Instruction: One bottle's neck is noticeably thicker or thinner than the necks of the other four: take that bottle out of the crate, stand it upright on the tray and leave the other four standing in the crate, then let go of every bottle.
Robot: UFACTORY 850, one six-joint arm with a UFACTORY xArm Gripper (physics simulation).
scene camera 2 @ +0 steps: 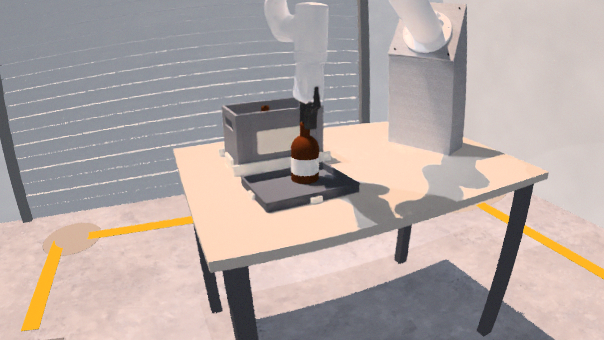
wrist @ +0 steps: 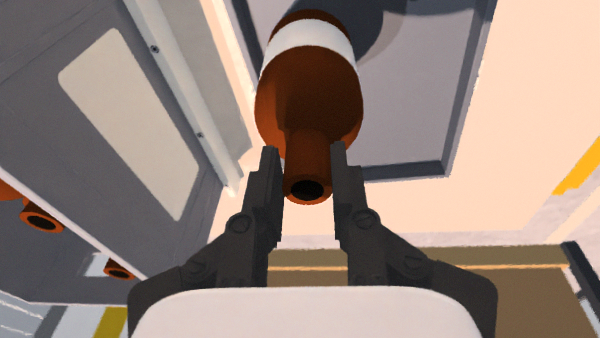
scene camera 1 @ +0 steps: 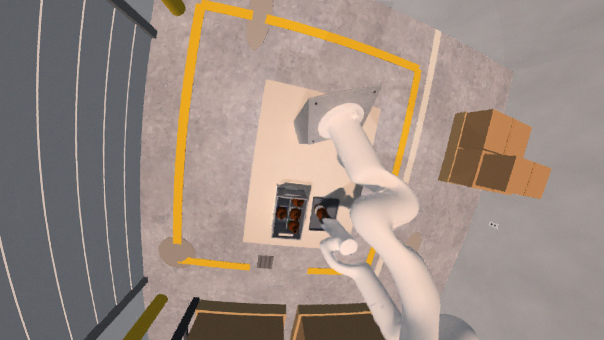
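A brown bottle (scene camera 1: 321,213) (scene camera 2: 305,149) (wrist: 309,90) with a white label is upright at the tray (scene camera 1: 315,226) (scene camera 2: 270,204) (wrist: 405,171), inside its rim; its base looks down on the tray floor or very near it. My gripper (scene camera 2: 306,125) (wrist: 306,163) is shut on this bottle's neck, one finger on each side. The grey crate (scene camera 1: 275,231) (scene camera 2: 239,137) (wrist: 100,165) stands beside the tray. Several brown bottles stand in the crate, among them one bottle (scene camera 1: 281,213) at its left side and one bottle (scene camera 1: 293,227) near its lower end. In the wrist view two bottle mouths show inside the crate.
The crate and tray stand on a light table (scene camera 1: 275,150) (scene camera 2: 360,142). The grey pedestal (scene camera 1: 304,120) (scene camera 2: 420,100) carries the arm at the table's other end. Cardboard boxes (scene camera 1: 495,150) stand on the floor off to the right in the first scene view.
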